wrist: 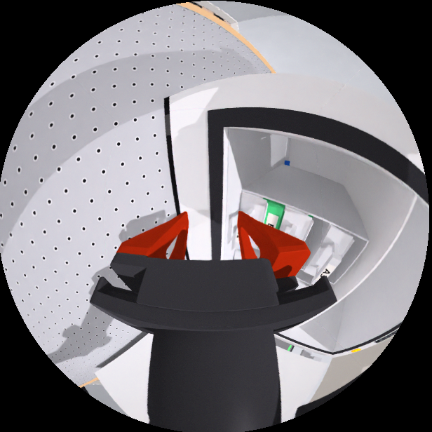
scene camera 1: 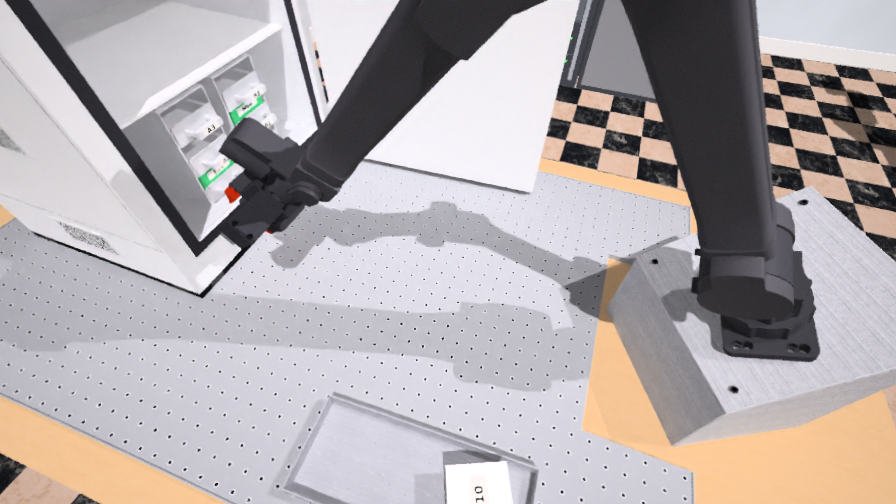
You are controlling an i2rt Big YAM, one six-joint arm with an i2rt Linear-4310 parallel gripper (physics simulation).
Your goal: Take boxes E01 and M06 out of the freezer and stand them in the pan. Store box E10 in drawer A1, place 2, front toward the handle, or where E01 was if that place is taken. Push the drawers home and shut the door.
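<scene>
The freezer [scene camera 1: 125, 231] [wrist: 192, 150] stands open at the left, its white door [scene camera 1: 476, 100] swung wide. Inside, drawer A3 [scene camera 1: 194, 128] shows its handle and label. A green-banded box [scene camera 1: 217, 173] [wrist: 274, 207] stands in the lower drawers; its label is partly hidden by a finger in the wrist view. Another green-banded box [scene camera 1: 246, 111] stands in the other column, its label too small to read surely. My gripper [scene camera 1: 250, 211] [wrist: 212, 216] is partly open and empty, at the freezer's front edge. A white box [scene camera 1: 479, 479] with "10" showing stands in the metal pan [scene camera 1: 369, 448].
The perforated table plate [scene camera 1: 388, 269] [wrist: 90, 145] lies before the freezer and under the pan. The arm's metal base block [scene camera 1: 664, 351] stands at the right. The freezer's black door seal [wrist: 215, 185] and front frame are close beyond the fingers.
</scene>
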